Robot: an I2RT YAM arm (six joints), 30 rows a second.
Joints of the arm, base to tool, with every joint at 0 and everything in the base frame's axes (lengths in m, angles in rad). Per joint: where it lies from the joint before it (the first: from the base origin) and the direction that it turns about. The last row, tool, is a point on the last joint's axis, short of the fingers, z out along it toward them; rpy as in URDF.
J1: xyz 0 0 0.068 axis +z
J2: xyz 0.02 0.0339 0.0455 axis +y
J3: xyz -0.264 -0.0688 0 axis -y
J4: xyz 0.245 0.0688 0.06 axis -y
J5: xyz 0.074 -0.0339 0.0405 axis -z
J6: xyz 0.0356 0 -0.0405 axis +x
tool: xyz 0 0 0 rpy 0 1.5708 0
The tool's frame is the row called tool.
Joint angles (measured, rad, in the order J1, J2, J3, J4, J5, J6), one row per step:
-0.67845 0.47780 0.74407 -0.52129 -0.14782 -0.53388
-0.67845 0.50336 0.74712 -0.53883 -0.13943 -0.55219
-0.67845 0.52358 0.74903 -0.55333 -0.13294 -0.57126
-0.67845 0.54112 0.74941 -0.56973 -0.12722 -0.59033
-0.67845 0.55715 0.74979 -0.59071 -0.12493 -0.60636
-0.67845 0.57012 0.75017 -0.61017 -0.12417 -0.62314
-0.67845 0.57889 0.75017 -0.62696 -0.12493 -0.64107
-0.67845 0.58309 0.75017 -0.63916 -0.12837 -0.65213
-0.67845 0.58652 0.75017 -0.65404 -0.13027 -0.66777
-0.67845 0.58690 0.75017 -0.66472 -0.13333 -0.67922
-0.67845 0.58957 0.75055 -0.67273 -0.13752 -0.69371
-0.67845 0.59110 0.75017 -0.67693 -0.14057 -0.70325
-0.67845 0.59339 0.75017 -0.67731 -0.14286 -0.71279
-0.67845 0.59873 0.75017 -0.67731 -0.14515 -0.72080
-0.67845 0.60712 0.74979 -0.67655 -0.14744 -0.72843
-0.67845 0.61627 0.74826 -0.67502 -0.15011 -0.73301
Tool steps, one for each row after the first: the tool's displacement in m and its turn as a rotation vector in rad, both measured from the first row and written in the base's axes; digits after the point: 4 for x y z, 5 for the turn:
0.0035 -0.0032 -0.0033 0.00814 0.04152 -0.00315
0.0062 -0.0057 -0.0061 0.01150 0.07758 -0.00362
0.0085 -0.0077 -0.0095 0.01555 0.11418 -0.00266
0.0103 -0.0093 -0.0132 0.02484 0.15097 0.00136
0.0116 -0.0104 -0.0164 0.03111 0.18413 0.00745
0.0124 -0.0110 -0.0190 0.03283 0.21230 0.01553
0.0126 -0.0111 -0.0206 0.03509 0.22928 0.02353
0.0126 -0.0109 -0.0224 0.03454 0.25019 0.03203
0.0123 -0.0105 -0.0235 0.03310 0.26314 0.03978
0.0124 -0.0105 -0.0244 0.02903 0.27647 0.04976
0.0125 -0.0104 -0.0251 0.02601 0.28458 0.05661
0.0129 -0.0106 -0.0254 0.02058 0.29027 0.06251
0.0137 -0.0112 -0.0260 0.01813 0.29724 0.06808
0.0151 -0.0122 -0.0269 0.01772 0.30603 0.07379
0.0166 -0.0132 -0.0283 0.02065 0.31413 0.07883

